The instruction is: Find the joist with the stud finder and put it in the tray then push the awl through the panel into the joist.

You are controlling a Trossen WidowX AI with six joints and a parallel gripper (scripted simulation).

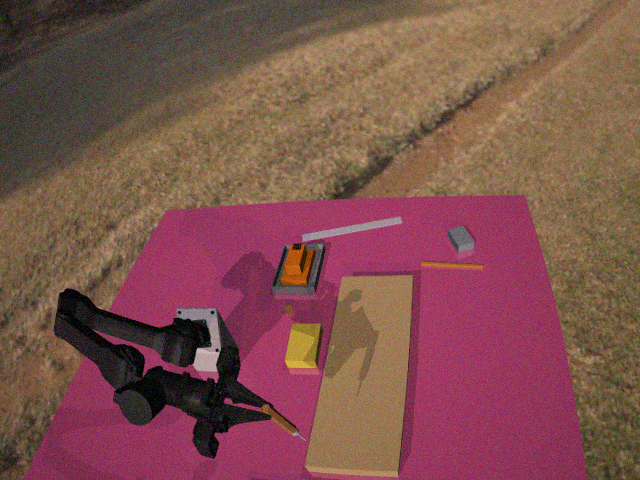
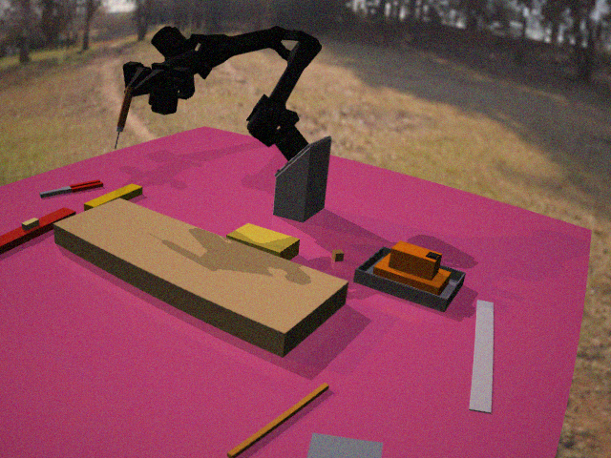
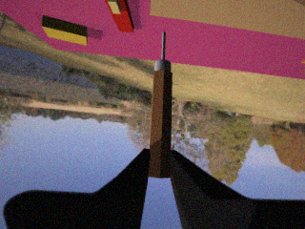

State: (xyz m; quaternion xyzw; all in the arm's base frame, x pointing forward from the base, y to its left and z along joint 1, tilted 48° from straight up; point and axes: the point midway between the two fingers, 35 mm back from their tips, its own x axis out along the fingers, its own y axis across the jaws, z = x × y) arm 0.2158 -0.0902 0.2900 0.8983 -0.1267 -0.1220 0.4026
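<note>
Now: gripper tip 20 mm short of the awl and 60 mm above it. Round my gripper tip: yellow bar 50 mm behind, 80 mm to the right, 250 mm below; then red bar 180 mm ahead, 120 mm to the right, 240 mm below; then red-handled tool 40 mm behind, 230 mm to the right, 250 mm below.
</note>
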